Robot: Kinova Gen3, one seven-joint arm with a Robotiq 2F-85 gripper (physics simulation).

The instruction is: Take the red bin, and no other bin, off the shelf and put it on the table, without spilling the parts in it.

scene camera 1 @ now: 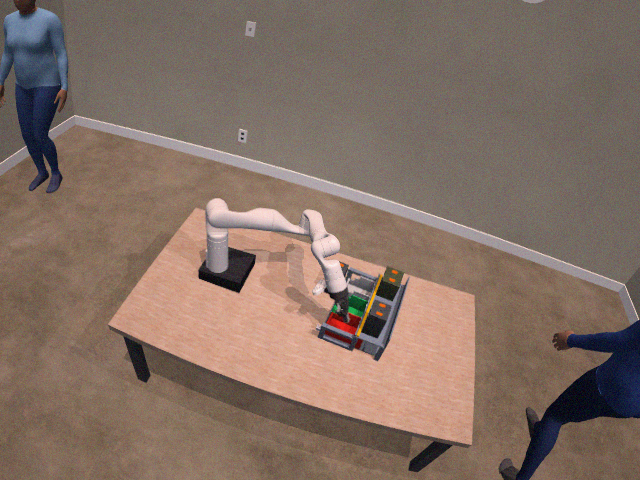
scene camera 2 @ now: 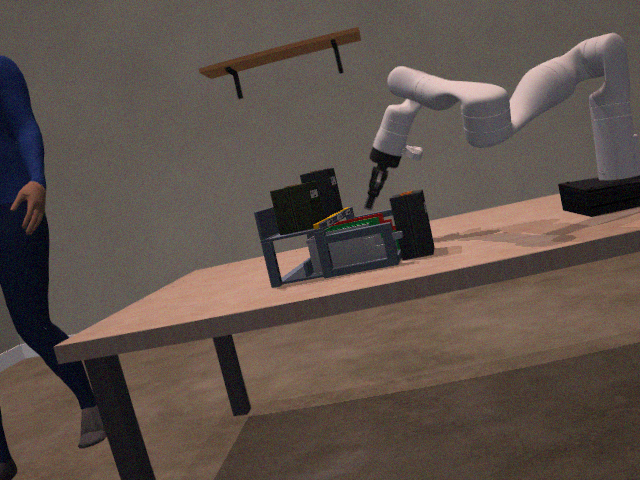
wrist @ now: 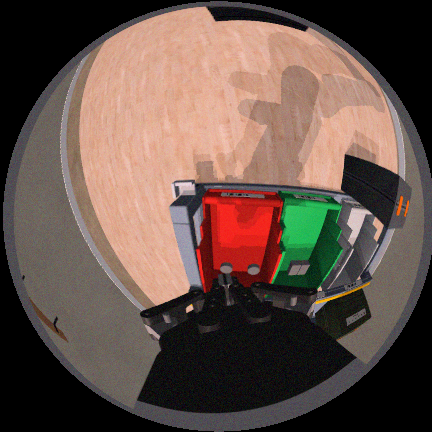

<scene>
My gripper is shut and holds nothing. Also in view: a red bin. A black box sits on the table.
</scene>
